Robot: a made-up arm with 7 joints. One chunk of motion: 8 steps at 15 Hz.
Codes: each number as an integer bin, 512 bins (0 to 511) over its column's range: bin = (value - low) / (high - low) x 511, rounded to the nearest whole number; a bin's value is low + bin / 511 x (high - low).
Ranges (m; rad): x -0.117..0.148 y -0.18..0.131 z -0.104..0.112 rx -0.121..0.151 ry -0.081..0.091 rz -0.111..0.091
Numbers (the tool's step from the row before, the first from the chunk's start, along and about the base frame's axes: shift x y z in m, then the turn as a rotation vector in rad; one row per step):
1: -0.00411 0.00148 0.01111 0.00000 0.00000 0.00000
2: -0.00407 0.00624 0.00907 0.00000 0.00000 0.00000
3: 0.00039 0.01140 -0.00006 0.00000 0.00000 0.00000
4: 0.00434 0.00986 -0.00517 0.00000 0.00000 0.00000
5: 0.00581 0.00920 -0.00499 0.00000 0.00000 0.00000
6: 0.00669 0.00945 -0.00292 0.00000 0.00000 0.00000
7: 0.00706 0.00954 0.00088 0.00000 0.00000 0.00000
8: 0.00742 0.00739 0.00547 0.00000 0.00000 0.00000
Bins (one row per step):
1: 218 298 272 227 241 281
2: 218 306 267 227 241 281
3: 226 314 246 227 241 281
4: 234 312 234 227 241 281
5: 237 311 234 227 241 281
6: 239 311 239 227 241 281
7: 239 311 248 227 241 281
8: 240 308 259 227 241 281

